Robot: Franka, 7 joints.
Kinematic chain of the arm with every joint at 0, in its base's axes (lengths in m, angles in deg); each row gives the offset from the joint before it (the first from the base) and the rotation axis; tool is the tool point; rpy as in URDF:
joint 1: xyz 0 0 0.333 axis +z
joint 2: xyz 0 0 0 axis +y
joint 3: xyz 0 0 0.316 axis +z
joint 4: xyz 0.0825 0 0 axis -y
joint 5: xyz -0.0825 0 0.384 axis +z
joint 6: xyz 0 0 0 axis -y
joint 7: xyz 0.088 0 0 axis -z
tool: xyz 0 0 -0.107 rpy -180 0 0
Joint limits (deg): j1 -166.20..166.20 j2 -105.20..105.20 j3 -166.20..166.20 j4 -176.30..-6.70 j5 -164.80..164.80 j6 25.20..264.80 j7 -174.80..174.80
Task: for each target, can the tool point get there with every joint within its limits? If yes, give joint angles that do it. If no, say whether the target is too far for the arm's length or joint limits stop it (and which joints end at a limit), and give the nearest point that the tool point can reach.
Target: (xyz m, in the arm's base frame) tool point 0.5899 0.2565 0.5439
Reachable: yes | joints -43.52 51.12 97.96 -104.60 -126.67 97.74 -39.78
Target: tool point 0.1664 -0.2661 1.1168
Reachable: yes | joints -98.06 19.61 86.20 -30.00 -36.48 178.10 -37.55
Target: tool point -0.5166 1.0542 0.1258
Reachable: no: too far | nearest point -0.3718 0.7586 0.1839 | short by 0.334 m
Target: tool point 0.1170 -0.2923 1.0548
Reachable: yes | joints -125.40 9.62 99.64 -22.91 129.26 198.71 56.68
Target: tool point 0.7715 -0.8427 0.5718
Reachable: no: too far | nearest point 0.5670 -0.6194 0.5085 | short by 0.309 m
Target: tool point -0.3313 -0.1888 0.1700
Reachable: yes | joints -135.57 8.58 -12.68 -151.96 -89.81 136.70 52.28
